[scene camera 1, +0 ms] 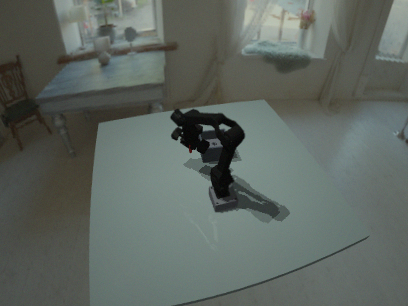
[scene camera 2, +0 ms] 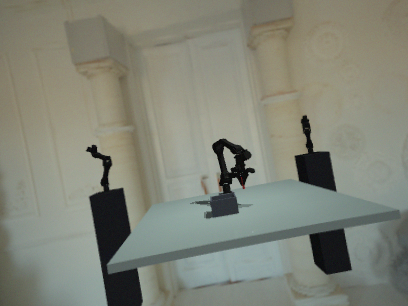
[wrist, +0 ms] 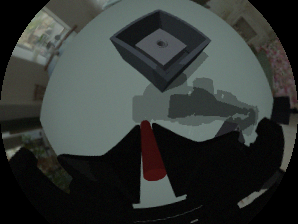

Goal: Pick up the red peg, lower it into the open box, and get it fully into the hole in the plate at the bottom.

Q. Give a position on a plate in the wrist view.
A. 162,48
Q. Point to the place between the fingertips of the gripper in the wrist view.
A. At 146,127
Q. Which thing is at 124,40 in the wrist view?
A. A grey box.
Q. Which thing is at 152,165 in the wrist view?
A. A red peg.
